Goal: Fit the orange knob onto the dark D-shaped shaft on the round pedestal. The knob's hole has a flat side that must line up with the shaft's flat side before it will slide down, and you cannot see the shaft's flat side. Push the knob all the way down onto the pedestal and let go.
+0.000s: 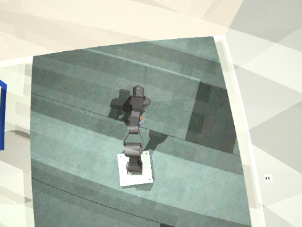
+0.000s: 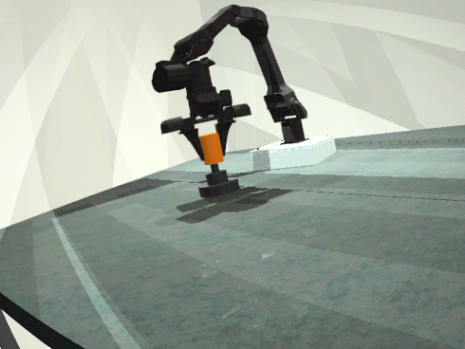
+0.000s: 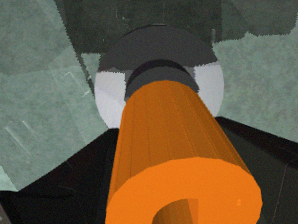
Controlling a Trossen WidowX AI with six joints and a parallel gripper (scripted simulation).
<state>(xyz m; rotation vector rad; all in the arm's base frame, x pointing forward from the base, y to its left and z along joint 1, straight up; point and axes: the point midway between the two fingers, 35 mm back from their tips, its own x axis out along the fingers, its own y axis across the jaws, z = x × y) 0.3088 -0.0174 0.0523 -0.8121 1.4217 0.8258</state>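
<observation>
My gripper tip is 2 cm below the orange knob. From my gripper tip the other things lie so: dark pedestal 4 cm below.
</observation>
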